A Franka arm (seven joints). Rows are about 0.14 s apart.
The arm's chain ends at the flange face. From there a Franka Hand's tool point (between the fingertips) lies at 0.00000 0.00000 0.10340 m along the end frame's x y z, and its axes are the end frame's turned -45 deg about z.
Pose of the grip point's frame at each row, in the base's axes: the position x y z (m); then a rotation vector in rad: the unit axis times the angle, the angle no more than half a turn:
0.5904 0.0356 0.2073 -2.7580 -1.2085 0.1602
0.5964 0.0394 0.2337 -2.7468 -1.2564 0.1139
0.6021 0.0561 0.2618 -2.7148 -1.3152 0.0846
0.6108 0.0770 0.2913 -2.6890 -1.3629 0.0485
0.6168 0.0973 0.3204 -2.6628 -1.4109 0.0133
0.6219 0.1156 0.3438 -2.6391 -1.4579 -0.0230
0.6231 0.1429 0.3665 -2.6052 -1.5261 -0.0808
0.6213 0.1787 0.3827 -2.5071 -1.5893 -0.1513
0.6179 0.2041 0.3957 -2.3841 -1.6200 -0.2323
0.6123 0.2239 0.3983 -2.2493 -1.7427 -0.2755
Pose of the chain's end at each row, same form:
0.6056 0.0281 0.3093 -3.0568 -0.0620 0.2243
0.6086 0.0315 0.3361 -3.0535 -0.1109 0.1761
0.6129 0.0471 0.3642 -3.0397 -0.1778 0.1511
0.6197 0.0669 0.3938 -3.0258 -0.2316 0.1187
0.6238 0.0861 0.4229 -3.0119 -0.2856 0.0866
0.6268 0.1034 0.4464 -2.9995 -0.3374 0.0519
0.6247 0.1293 0.4690 -2.9808 -0.4116 -0.0045
0.6218 0.1584 0.4841 -2.9023 -0.5050 -0.0429
0.6187 0.1739 0.4946 -2.7892 -0.5774 -0.0748
0.6145 0.1893 0.4957 -2.7058 -0.7386 -0.0973

